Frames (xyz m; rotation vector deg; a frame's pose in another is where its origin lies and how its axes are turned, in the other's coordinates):
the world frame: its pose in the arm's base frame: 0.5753 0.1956 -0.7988 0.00 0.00 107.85
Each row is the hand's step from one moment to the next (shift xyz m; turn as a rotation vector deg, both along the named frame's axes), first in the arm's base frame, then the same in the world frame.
Working: the arm's base frame: its pose in the world frame: -0.0098 0.6076 0.7988 0.00 0.00 -107.85

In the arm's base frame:
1: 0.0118 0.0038 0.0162 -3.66 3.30 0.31
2: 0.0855 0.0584 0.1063 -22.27 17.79 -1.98
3: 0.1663 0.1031 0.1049 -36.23 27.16 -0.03
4: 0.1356 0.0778 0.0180 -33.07 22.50 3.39
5: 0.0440 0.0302 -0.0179 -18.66 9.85 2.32
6: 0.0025 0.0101 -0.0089 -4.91 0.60 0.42
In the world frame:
1: 0.0000 -0.0124 0.0162 4.26 2.47 0.31
2: 0.0294 -0.0993 0.1063 23.76 15.74 -1.98
3: 0.0472 -0.1899 0.1049 36.96 26.16 -0.03
4: 0.0325 -0.1529 0.0180 31.55 24.58 3.39
5: 0.0153 -0.0511 -0.0179 15.10 14.74 2.32
6: 0.0088 -0.0055 -0.0089 2.08 4.49 0.42

